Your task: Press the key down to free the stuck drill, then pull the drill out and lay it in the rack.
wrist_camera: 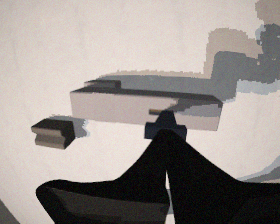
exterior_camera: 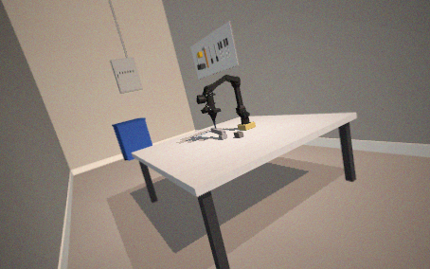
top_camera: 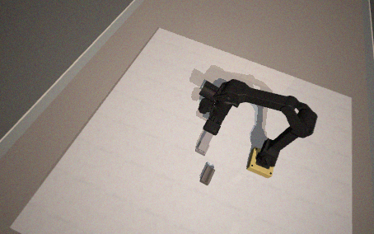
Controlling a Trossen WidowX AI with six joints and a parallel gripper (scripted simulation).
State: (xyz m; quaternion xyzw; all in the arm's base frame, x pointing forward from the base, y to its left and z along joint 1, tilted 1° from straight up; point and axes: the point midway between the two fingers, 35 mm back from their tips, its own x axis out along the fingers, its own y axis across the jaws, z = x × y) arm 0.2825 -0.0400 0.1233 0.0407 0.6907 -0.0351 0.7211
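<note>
The drill is 8 cm below my gripper tip and 5 cm to the left of it. From my gripper tip the other things lie so: grey fixture (9 cm below, 3 cm to the left).
</note>
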